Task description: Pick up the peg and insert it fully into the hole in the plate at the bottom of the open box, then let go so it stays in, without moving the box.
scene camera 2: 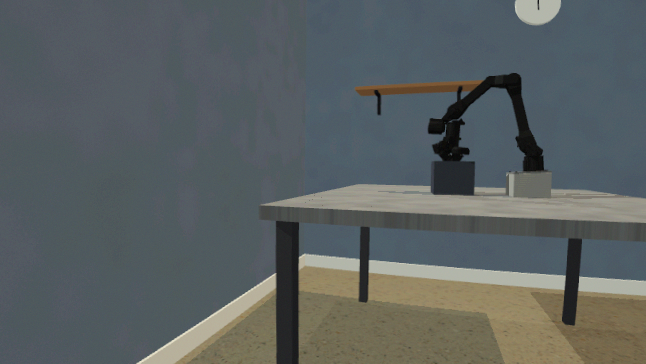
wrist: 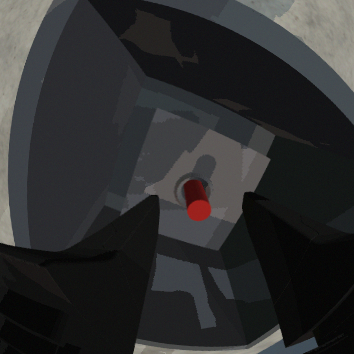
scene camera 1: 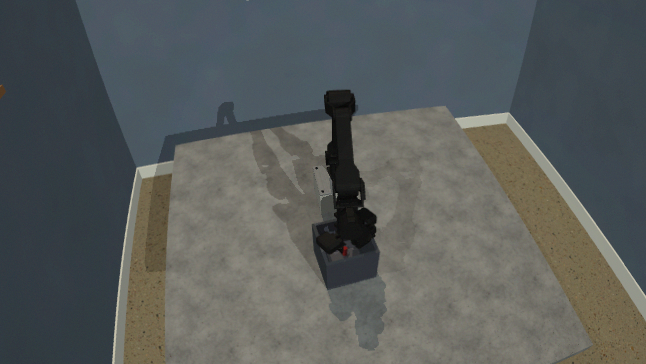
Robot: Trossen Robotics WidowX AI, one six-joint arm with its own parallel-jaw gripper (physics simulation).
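The red peg stands upright in the ringed hole of the light grey plate at the bottom of the box, with its upper part above the plate. Whether its lower end is at the bottom of the hole cannot be seen. The dark grey open box stands on the table. My gripper is open and empty, pointing down over the box. In the wrist view its fingertips are on either side of the peg, apart from it. In the second scene view the gripper body is just above the box's rim.
The light grey base block of the arm stands on the table behind the box. The box walls surround the plate. An orange shelf and a round clock are on the wall.
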